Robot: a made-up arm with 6 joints.
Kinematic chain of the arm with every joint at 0, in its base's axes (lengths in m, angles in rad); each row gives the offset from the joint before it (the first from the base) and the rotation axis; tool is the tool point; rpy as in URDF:
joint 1: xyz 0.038 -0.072 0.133 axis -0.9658 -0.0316 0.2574
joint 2: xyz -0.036 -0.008 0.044 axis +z
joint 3: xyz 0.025 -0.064 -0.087 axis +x
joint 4: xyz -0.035 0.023 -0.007 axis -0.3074 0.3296 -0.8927
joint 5: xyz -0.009 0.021 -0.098 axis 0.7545 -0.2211 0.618
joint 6: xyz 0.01 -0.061 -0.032 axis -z
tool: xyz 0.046 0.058 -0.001 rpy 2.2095 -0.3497 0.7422
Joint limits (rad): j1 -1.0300..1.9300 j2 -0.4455..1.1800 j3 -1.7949..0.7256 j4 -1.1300..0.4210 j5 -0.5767..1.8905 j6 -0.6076..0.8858
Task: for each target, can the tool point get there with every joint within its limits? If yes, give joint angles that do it. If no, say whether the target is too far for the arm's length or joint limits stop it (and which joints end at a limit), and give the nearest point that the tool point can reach.
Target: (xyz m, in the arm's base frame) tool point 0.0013 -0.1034 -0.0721
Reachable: yes | joints -0.0771 -0.2034 -0.8621 -0.8890 0.7516 0.2433
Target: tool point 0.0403 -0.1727 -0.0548
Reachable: yes | joints -0.1744 0.2379 -0.5372 0.2348 -0.3819 -0.0936
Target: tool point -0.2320 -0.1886 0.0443
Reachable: no: joint limits stop it (at a limit: joint 2, joint 3, joint 4, joint 5, joint 6) | nearest point -0.1336 -0.1868 0.0160 | short by 0.102 m
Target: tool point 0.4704 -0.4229 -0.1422
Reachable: no: too far | nearest point 0.1905 -0.2211 0.0248 | short by 0.383 m
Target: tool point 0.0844 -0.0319 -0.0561
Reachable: yes | joints -0.5810 0.5120 -0.8526 -0.0028 1.0464 0.3529
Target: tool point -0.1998 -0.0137 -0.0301
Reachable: no: joint limits stop it (at a limit: joint 1, joint 2, joint 3, joint 4, joint 6) | nearest point -0.1398 -0.0231 -0.0257 | short by 0.061 m
